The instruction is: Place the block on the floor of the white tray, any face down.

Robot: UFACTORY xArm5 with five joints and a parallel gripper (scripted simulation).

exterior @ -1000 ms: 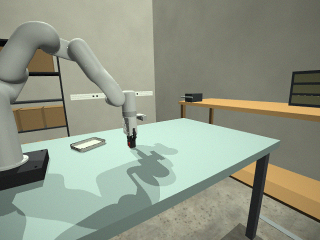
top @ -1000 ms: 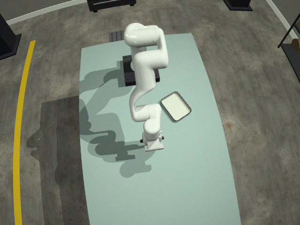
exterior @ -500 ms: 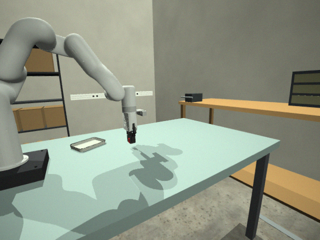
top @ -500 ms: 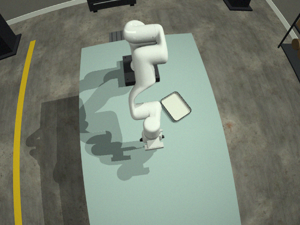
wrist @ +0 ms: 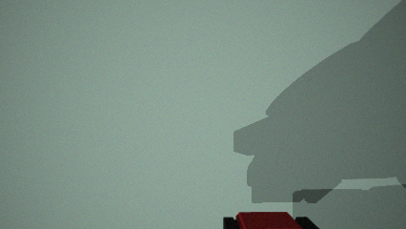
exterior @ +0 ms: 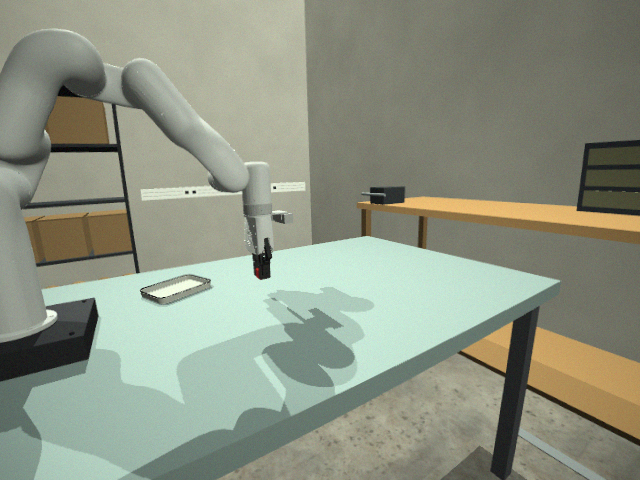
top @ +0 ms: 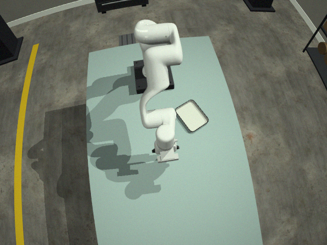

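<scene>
My hand is 20 cm past the white tray, 18 cm to the right of it and 6 cm above it. Round my hand: red block 1 cm below.
</scene>
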